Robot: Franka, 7 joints.
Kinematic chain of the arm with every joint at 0, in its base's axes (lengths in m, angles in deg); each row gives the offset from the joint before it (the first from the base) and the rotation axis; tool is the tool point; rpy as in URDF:
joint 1: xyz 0 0 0.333 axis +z
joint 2: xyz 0 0 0 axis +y
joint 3: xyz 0 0 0.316 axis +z
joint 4: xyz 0.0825 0 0 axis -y
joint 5: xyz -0.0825 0 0.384 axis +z
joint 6: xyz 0 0 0 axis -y
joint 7: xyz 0.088 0 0 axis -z
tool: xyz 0 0 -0.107 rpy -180 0 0
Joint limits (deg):
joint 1: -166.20..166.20
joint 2: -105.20..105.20
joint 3: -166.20..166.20
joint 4: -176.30..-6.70
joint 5: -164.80..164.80
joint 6: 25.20..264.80
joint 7: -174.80..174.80
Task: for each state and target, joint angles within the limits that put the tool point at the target. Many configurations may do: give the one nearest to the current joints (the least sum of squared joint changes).
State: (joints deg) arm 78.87 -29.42 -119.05 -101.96 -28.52 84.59 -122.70
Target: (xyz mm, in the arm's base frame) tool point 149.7 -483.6 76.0
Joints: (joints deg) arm 71.95 -54.20 -140.78 -105.05 -32.40 88.74 -122.70
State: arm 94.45 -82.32 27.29 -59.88 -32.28 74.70 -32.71
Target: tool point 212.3 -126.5 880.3
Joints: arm 111.18 -75.38 -8.75 -84.67 -34.97 63.37 -32.71
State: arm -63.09 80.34 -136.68 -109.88 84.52 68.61 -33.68
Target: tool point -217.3 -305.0 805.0
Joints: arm -60.31 75.29 -154.59 -105.30 85.99 72.46 -33.68
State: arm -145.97 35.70 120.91 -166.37 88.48 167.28 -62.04
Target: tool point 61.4 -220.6 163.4
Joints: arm -166.20 19.20 100.24 -173.82 90.50 180.58 -62.04
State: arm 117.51 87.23 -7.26 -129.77 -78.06 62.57 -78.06
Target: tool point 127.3 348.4 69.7
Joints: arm 121.96 67.98 -23.70 -128.85 -77.73 52.97 -78.06
